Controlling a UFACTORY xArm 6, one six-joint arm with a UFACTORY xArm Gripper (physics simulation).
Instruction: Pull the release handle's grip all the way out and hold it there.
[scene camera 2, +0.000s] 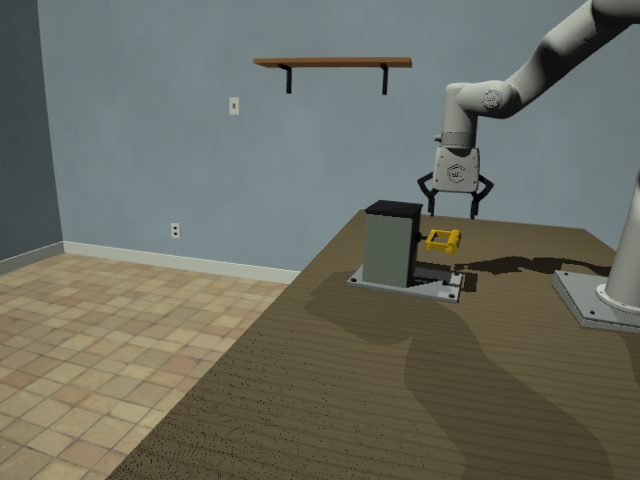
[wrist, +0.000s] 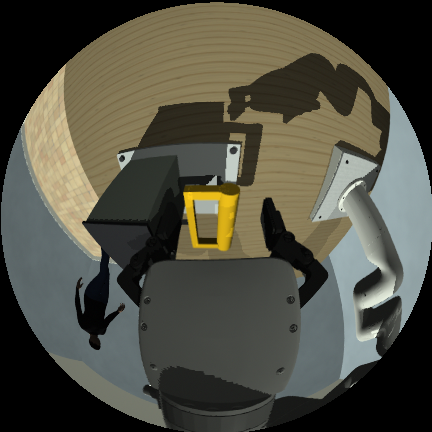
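Note:
The release handle's yellow grip (scene camera 2: 454, 241) (wrist: 228, 220) is a thick bar on a rectangular yellow frame. It sticks out on a short dark stem from the side of a grey-green box (scene camera 2: 388, 250) (wrist: 135, 187) with a black top. The box stands on a light grey base plate (scene camera 2: 439, 293) (wrist: 232, 167) on the table. My gripper (scene camera 2: 452, 215) (wrist: 219, 209) is open and empty, pointing down. In the scene view its fingertips are above the yellow frame; in the wrist view the frame shows between the fingers. The left fingertip is hard to make out against the dark box side.
The arm's base plate (scene camera 2: 573, 299) (wrist: 345, 170) is on the table (scene camera 2: 320, 387) (wrist: 180, 55), to the right of the handle. A wooden shelf (scene camera 2: 333, 62) hangs on the wall. A person (wrist: 95, 312) shows beyond the box in the wrist view.

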